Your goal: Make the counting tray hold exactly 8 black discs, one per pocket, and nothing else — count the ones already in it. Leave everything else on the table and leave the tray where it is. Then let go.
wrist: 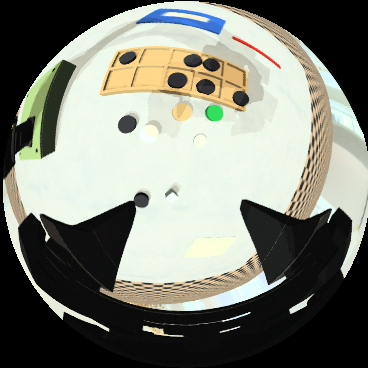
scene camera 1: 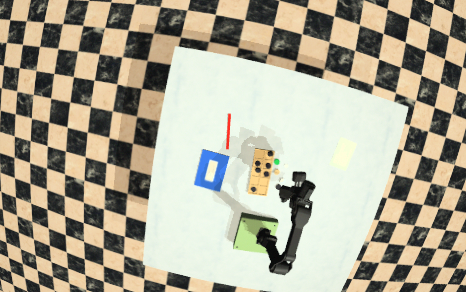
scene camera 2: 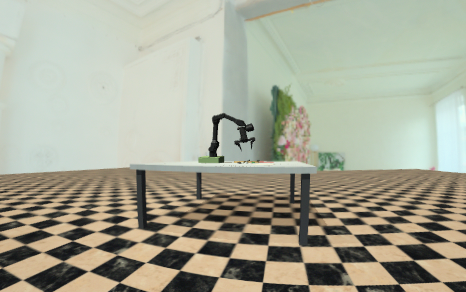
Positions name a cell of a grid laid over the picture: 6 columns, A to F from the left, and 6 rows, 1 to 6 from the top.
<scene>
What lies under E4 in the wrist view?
My gripper.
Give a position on a tan counting tray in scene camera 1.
D4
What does my gripper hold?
Nothing.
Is my gripper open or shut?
Open.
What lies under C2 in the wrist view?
A tan counting tray.
</scene>
